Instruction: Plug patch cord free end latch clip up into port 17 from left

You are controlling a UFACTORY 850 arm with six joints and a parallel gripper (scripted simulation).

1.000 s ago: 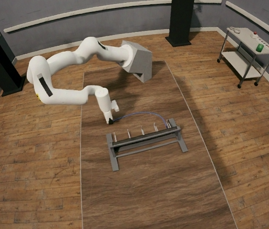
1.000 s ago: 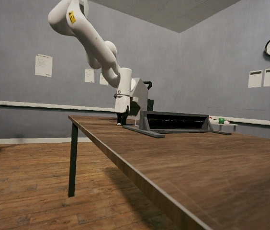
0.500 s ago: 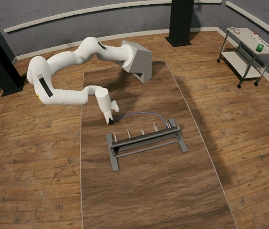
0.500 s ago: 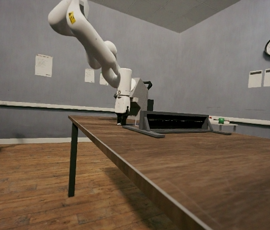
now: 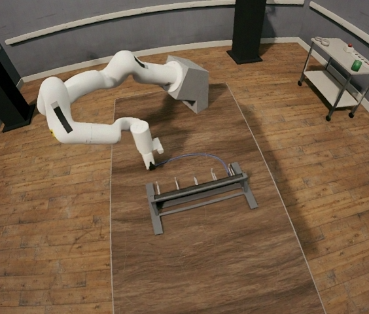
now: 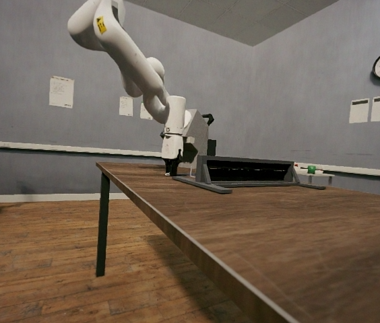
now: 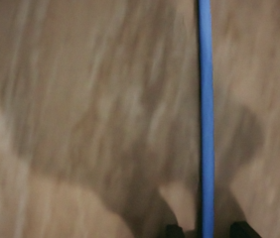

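Right now the white plug is 20 mm to the right of my hand and 10 mm below it.
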